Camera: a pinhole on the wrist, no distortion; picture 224 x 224 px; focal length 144.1 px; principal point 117.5 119.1 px. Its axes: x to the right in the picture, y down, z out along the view. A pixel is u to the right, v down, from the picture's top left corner.
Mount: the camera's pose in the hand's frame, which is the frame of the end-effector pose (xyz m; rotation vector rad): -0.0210 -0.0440 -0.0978 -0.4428 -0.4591 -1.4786
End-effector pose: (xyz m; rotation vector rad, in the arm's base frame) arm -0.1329 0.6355 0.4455 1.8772 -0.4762 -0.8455
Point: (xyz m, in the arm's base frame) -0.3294 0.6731 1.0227
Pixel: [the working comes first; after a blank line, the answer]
In the camera's frame: -0.4298 -0.3122 0.3522

outside the picture
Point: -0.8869 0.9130 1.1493
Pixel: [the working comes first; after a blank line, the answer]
In the camera's frame: -0.3186 -0.8909 0.5449

outside the picture
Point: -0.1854 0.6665 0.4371
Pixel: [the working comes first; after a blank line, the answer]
In the camera's frame: 0.0466 -0.0312 0.1118

177.6 78.9
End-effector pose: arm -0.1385 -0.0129 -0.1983 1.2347 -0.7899 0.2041
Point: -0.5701 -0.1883 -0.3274
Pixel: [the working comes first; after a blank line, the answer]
In the camera's frame: 0.1215 -0.3220 0.4281

158.4 10.7
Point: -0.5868 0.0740 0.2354
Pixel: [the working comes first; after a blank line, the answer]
In the camera's frame: -0.4031 -0.0222 0.5719

15.9 113.5
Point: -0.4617 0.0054 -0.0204
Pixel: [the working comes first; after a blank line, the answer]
In the camera's frame: -0.1758 -0.0889 0.3997

54.1 87.1
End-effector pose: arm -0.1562 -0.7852 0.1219 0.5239 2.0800 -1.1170
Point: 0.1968 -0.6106 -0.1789
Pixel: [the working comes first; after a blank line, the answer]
In the camera's frame: -0.3294 0.0360 0.4590

14.1 130.4
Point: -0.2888 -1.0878 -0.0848
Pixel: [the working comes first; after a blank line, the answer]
In the camera's frame: 0.2921 0.2519 0.2603

outside the picture
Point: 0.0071 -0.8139 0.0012
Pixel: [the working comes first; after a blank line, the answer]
In the camera's frame: -0.0388 0.0095 0.3022

99.0 123.6
